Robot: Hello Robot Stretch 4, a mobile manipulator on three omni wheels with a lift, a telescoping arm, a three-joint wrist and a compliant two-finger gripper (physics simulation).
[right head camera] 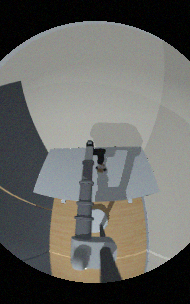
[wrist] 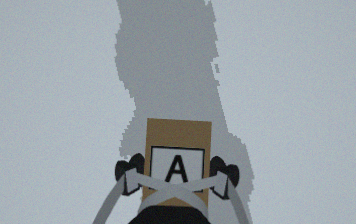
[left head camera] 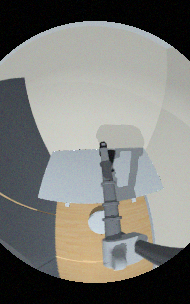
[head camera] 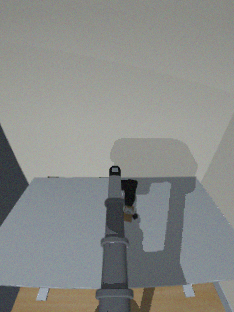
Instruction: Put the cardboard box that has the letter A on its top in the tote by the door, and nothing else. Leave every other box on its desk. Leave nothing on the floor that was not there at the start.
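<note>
The brown cardboard box [head camera: 128,218] [right head camera: 101,171] [wrist: 179,133] has a white label with a black letter A on its top. It is over the grey desk top [head camera: 60,235] [left head camera: 75,175] [right head camera: 62,175] [wrist: 50,75]; whether it touches the desk is hard to tell. My gripper [head camera: 129,215] [right head camera: 101,168] [wrist: 177,168] has one dark fingertip against each long side of the box and is shut on it. In the wrist view the fingers and gripper body hide the near end of the box. The tote by the door does not show.
The grey telescoping arm [head camera: 115,260] [left head camera: 110,195] [right head camera: 85,200] reaches over the desk from its front edge. A pale wall [head camera: 115,90] stands behind the desk. A dark panel [left head camera: 30,150] [right head camera: 25,150] is at the left. Wooden floor [left head camera: 75,235] [right head camera: 65,235] shows in front of the desk.
</note>
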